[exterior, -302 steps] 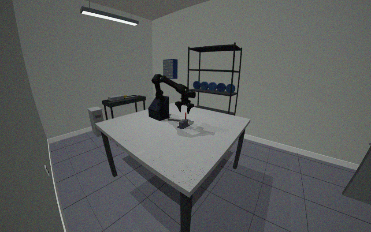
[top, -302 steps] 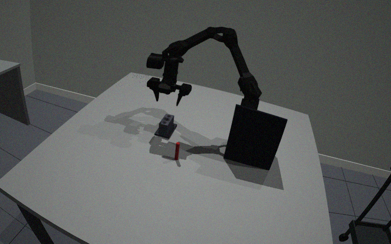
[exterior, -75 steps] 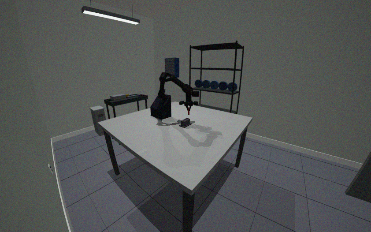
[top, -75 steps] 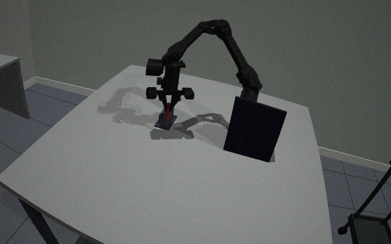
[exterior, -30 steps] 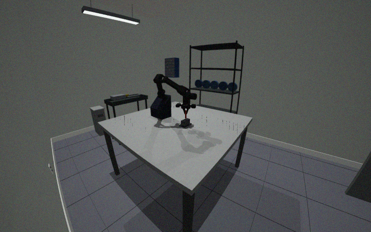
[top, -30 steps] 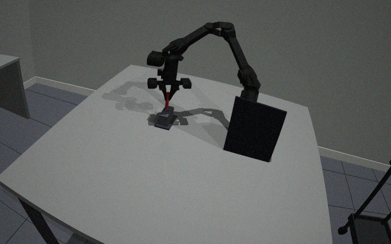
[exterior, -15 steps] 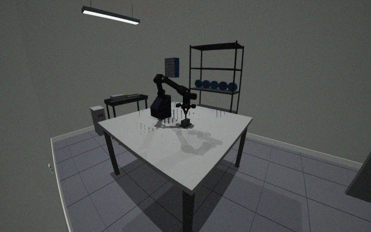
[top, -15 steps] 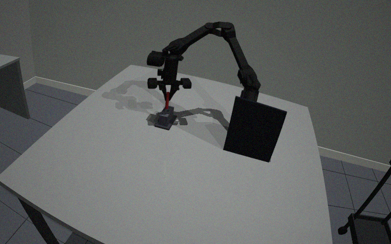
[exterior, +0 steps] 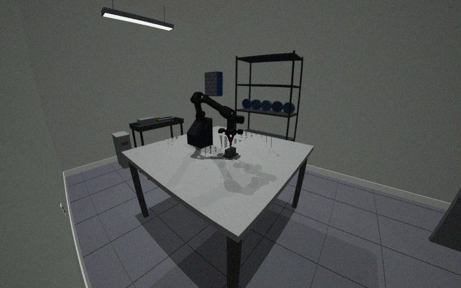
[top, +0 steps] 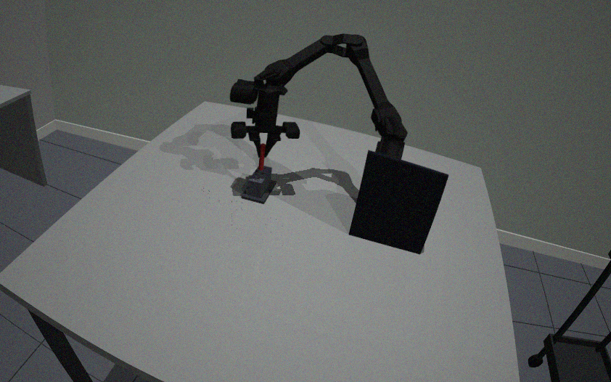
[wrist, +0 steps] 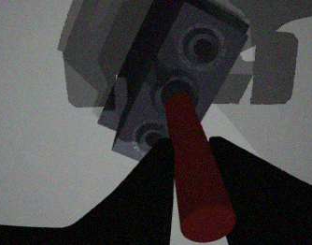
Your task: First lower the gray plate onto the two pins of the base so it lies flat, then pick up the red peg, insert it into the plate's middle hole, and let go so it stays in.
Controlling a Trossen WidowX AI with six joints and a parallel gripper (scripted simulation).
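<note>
Right now my gripper tip is 70 mm above the gray plate. Also, from my gripper tip: red peg (right at my gripper tip).
</note>
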